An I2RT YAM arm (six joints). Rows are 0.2 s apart.
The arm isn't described. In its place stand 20 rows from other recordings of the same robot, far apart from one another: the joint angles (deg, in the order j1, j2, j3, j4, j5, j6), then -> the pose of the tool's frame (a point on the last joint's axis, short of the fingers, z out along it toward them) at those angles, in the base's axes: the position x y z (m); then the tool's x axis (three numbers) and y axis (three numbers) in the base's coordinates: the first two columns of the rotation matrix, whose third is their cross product.
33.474, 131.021, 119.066, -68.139, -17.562, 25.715 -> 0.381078 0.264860 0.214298 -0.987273 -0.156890 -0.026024 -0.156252 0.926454 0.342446
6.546, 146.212, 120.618, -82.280, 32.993, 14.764 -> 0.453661 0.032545 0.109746 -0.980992 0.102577 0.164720 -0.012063 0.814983 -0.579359
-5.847, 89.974, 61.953, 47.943, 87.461, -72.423 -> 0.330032 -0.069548 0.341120 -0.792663 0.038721 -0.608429 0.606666 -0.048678 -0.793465
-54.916, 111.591, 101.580, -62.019, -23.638, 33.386 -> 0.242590 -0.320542 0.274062 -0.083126 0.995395 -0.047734 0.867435 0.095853 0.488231
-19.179, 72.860, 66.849, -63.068, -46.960, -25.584 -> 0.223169 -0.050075 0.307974 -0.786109 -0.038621 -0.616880 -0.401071 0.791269 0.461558
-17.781, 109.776, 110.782, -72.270, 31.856, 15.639 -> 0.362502 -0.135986 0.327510 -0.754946 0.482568 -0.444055 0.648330 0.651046 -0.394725
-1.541, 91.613, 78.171, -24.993, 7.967, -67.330 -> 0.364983 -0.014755 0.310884 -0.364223 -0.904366 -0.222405 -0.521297 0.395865 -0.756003
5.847, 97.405, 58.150, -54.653, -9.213, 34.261 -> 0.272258 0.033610 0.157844 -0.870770 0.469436 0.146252 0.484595 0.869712 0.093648
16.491, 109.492, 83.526, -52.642, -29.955, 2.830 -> 0.354852 0.123590 0.206265 -0.955639 -0.238297 -0.173112 -0.293690 0.815541 0.498638
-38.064, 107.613, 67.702, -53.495, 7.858, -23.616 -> 0.248795 -0.201010 0.144885 -0.962219 0.249459 0.109109 0.238894 0.965753 -0.101247
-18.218, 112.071, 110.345, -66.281, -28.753, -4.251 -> 0.390333 -0.110442 0.313194 -0.885961 0.223182 -0.406525 0.037402 0.908117 0.417043
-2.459, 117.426, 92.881, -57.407, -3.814, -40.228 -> 0.404446 -0.014998 0.192190 -0.776904 -0.611631 -0.149425 -0.613301 0.788829 -0.040133
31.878, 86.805, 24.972, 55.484, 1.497, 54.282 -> 0.240592 0.148532 0.177309 -0.465549 0.666248 -0.582561 -0.219091 0.550997 0.805234
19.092, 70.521, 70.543, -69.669, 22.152, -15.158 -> 0.206759 0.057360 0.322192 -0.808363 -0.536072 -0.243262 -0.404456 0.806006 -0.432168
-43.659, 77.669, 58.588, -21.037, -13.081, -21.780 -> 0.221067 -0.199816 0.277996 -0.635943 0.107286 -0.764242 0.335201 0.930399 -0.148317
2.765, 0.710, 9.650, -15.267, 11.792, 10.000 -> 0.097141 -0.002592 0.202121 -0.081373 0.166252 -0.982720 0.172406 0.973474 0.150412
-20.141, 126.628, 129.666, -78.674, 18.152, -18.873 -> 0.414656 -0.163892 0.293811 -0.989912 0.035666 -0.137120 0.084067 0.926880 -0.365822
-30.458, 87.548, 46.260, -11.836, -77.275, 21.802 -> 0.260257 -0.112761 0.195214 -0.786152 0.557209 -0.267363 -0.108710 0.301186 0.947348
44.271, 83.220, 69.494, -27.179, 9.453, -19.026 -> 0.235752 0.221663 0.304359 -0.247760 -0.690626 -0.679449 -0.719781 0.600643 -0.348057
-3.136, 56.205, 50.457, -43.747, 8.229, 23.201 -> 0.193313 -0.015694 0.285000 -0.639913 0.425546 -0.639861 0.434180 0.887241 0.155854
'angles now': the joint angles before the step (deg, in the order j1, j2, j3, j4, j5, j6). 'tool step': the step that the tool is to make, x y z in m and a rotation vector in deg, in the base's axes. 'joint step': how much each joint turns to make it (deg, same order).
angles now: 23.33, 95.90, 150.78, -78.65, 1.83, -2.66
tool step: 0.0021, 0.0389, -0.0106, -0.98, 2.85, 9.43
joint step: 7.48, 2.79, 0.52, -0.71, -1.95, -0.45
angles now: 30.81, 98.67, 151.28, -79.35, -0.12, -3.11
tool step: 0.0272, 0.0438, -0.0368, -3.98, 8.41, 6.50
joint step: 4.14, 5.20, -3.13, -0.90, -2.66, -0.19
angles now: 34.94, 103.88, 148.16, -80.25, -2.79, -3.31
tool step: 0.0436, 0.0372, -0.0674, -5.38, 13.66, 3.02
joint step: 0.46, 6.15, -8.12, 0.07, -4.23, 0.78
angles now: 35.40, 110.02, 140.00, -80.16, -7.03, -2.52
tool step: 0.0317, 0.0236, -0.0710, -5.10, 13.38, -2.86
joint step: 0.00, 6.04, -7.20, -0.04, -1.44, 4.39
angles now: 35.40, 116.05, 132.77, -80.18, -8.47, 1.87
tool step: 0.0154, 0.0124, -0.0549, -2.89, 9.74, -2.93
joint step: 0.00, 4.10, -5.92, 1.06, -1.94, 4.00
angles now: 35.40, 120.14, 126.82, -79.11, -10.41, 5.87
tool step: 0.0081, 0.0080, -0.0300, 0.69, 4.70, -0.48
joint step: 0.00, 2.49, -2.93, 2.28, -3.03, 1.40
